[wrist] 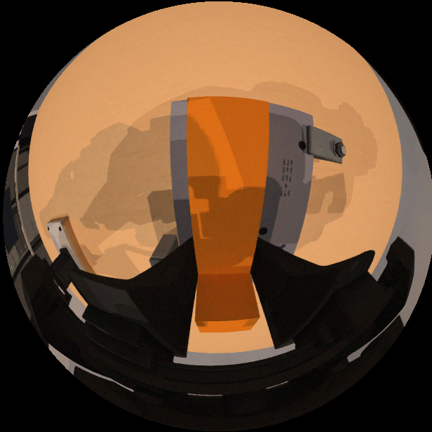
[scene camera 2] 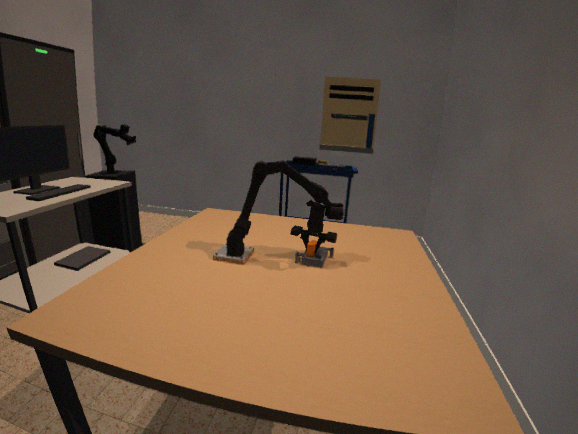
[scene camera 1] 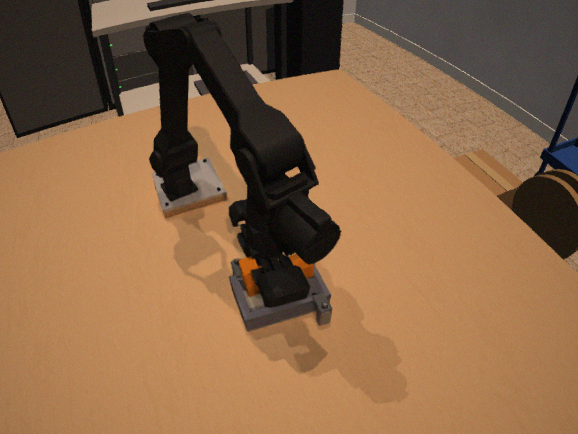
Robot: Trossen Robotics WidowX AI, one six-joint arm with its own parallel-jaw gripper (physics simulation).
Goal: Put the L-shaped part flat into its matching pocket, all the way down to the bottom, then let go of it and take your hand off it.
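Frame: origin at the arm's base, x back, y right, z up, level; centimetres.
Where they show: gripper, between the fingertips: [scene camera 2: 311, 253] [scene camera 1: 263, 281]; arm's base, origin of its link: [scene camera 2: 235, 253] [scene camera 1: 179, 188].
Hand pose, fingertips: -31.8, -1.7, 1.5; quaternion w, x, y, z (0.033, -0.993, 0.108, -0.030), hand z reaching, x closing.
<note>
Things, the pixels of their centre, and the offset from my fingertips, as dx, dy, dz. "*": a spot on its surface instead. Level surfaces: height alone.
- orange L-shaped part, middle of its body: [scene camera 1: 277, 268] [scene camera 2: 312, 245] -0.7, -2.3, +2.5
- grey fixture, middle of its body: [scene camera 1: 279, 290] [scene camera 2: 315, 254] -1.9, -1.7, -1.4
- pale patch, a spot on its surface: [scene camera 1: 255, 302] * -0.7, +2.1, -3.3
- grey clamp tab with a bolt, a spot on its surface: [scene camera 1: 324, 309] * -9.9, -4.7, +0.4
- wooden table, height of its surface: dz -3.8
The orange L-shaped part [scene camera 1: 249, 280] [scene camera 2: 311, 248] [wrist: 230, 150] is between the two black fingers of my gripper [scene camera 1: 280, 280] [scene camera 2: 313, 248] [wrist: 221, 241], which is shut on it. The part is over the grey fixture [scene camera 1: 280, 316] [scene camera 2: 314, 262] [wrist: 292, 135] and hides much of it in the wrist view. In scene camera 1 a pale patch [scene camera 1: 255, 302] inside the fixture shows at the part's front left. The rest of the pocket is hidden by the part and the gripper. I cannot tell whether the part's underside touches the fixture or lies in the pocket.
A grey clamp tab with a bolt [scene camera 1: 324, 309] [wrist: 327, 146] stands at one corner of the fixture. The arm's base plate [scene camera 1: 207, 180] [scene camera 2: 220, 256] [wrist: 62, 240] is on the wooden table [scene camera 1: 125, 350] [scene camera 2: 250, 325], behind and left of the fixture in scene camera 1.
</note>
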